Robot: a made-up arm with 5 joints. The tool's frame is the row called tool. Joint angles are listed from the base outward. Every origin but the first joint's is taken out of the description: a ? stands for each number. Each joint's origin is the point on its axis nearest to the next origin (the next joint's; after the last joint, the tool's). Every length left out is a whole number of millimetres.
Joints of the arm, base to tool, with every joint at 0 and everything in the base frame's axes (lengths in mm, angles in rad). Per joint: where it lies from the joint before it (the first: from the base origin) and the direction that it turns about. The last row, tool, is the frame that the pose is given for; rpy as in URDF.
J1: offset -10 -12 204 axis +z
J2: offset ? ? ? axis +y
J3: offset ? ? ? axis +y
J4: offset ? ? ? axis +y
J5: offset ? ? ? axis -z
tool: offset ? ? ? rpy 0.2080 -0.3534 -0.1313
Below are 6 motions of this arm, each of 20 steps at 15 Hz.
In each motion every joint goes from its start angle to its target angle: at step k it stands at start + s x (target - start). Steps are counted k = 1, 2, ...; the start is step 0. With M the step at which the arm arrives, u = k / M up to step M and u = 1 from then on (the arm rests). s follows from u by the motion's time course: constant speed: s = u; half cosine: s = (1 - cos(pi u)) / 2; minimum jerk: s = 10 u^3 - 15 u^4 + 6 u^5.
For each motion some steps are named. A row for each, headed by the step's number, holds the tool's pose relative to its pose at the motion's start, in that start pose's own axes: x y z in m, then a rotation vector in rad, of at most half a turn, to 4 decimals.
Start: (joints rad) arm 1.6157 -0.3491 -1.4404 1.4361 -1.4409
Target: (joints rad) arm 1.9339 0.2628 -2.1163 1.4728 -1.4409
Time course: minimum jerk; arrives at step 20
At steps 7, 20:
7: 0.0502 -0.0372 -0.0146 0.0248 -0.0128 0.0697
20: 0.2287 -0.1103 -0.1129 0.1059 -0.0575 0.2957

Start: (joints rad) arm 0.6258 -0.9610 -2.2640 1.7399 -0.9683
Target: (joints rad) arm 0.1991 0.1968 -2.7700 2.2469 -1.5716
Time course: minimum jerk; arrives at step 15
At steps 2, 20:
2: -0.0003 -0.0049 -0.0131 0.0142 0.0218 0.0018
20: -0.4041 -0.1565 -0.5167 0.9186 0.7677 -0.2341

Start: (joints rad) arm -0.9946 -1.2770 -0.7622 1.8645 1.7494
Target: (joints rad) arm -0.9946 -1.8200 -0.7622 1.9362 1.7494
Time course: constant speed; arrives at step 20
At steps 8, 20:
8: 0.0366 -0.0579 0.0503 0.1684 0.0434 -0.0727
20: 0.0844 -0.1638 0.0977 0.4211 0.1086 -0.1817

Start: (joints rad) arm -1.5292 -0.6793 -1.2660 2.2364 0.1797
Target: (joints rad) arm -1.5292 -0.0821 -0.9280 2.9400 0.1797
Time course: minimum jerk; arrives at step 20
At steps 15, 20:
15: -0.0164 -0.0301 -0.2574 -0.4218 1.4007 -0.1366
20: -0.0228 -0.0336 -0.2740 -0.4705 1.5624 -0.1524

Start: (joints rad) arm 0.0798 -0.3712 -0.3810 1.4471 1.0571
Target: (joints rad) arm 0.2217 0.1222 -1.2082 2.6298 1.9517
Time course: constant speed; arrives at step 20
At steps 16, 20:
16: -0.0017 0.0204 0.1923 -0.8669 -0.1546 -0.3246
20: -0.0043 0.0252 0.2439 -1.0748 -0.2758 -0.3799

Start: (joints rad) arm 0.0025 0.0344 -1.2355 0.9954 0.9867
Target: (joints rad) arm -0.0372 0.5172 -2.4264 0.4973 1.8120
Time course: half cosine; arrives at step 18
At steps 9, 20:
9: 0.1488 0.1795 0.1369 0.4061 -0.2773 -0.5495
20: 0.2486 0.2517 0.3275 0.9017 -0.3130 -1.0903

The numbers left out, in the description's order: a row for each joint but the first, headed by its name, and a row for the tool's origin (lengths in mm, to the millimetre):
J2: -21 -16 0
J3: 55 0 324
J4: 98 0 -482
J5: 117 0 -148
tool: -5 -18 0

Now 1 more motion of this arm.
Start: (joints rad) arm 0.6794 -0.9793 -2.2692 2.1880 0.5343
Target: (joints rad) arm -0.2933 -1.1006 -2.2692 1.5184 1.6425
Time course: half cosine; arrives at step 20
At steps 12, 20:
12: -0.0800 0.1892 0.0489 -0.1897 -0.9708 -0.6444
20: -0.1384 0.3101 0.0132 -0.0319 -1.4555 -0.8486

